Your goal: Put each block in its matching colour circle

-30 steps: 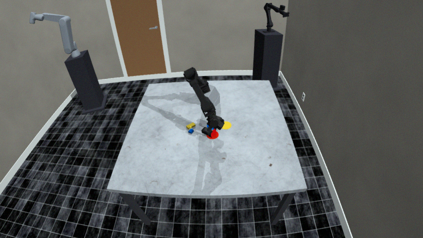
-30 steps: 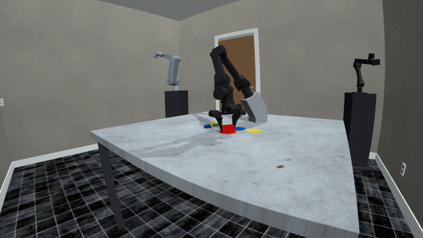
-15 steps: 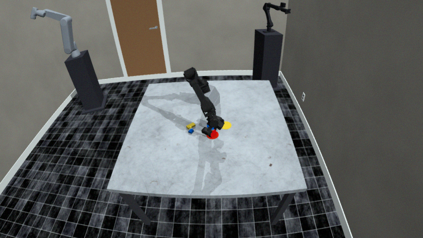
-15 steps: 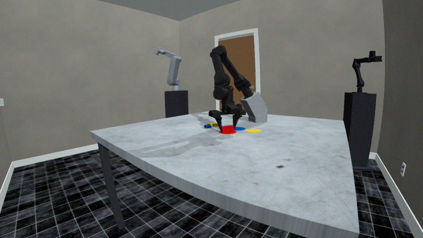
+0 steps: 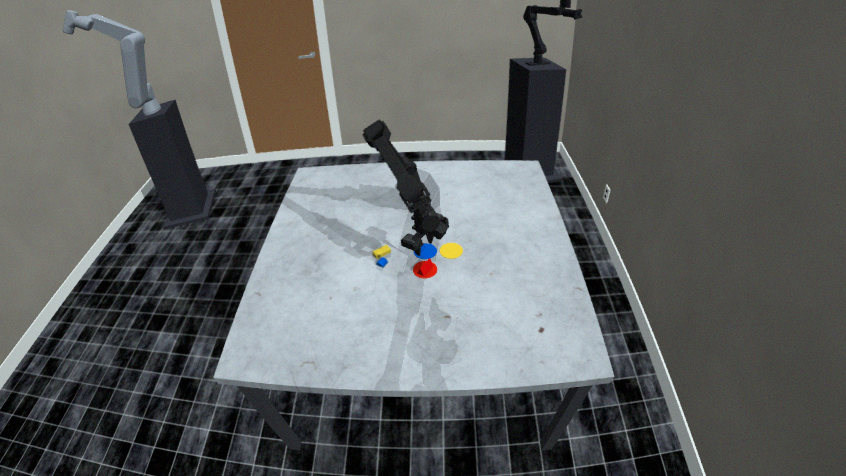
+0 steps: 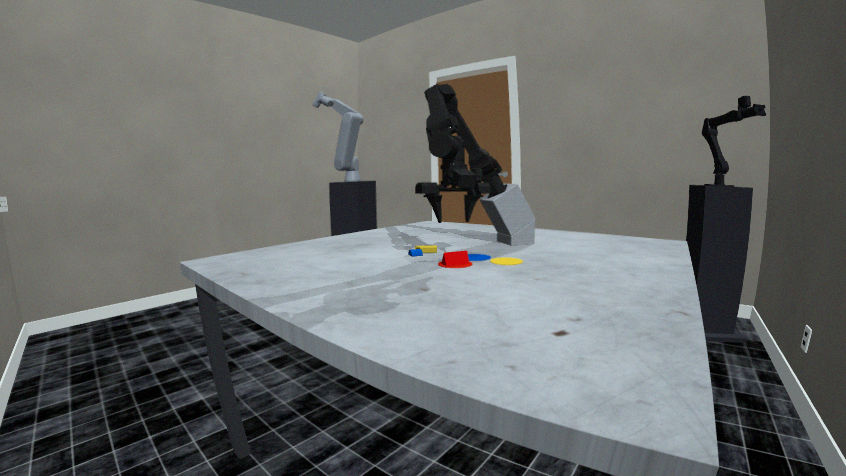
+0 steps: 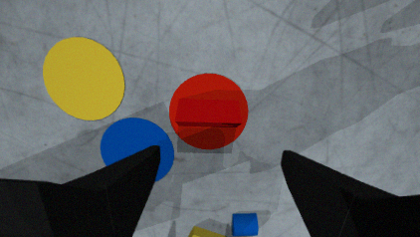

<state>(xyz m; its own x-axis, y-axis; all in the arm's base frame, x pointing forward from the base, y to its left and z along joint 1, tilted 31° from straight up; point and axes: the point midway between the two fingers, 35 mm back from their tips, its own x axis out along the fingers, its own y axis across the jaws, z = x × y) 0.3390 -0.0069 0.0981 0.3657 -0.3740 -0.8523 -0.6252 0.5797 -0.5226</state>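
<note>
My gripper is now 140 mm to the left of the yellow block, 140 mm past it and 140 mm above it. Also, from my hand: red block: 130 mm below, 10 mm behind; then blue circle: 140 mm below, 100 mm behind, 30 mm to the left; then red circle: 140 mm below, 10 mm behind.
</note>
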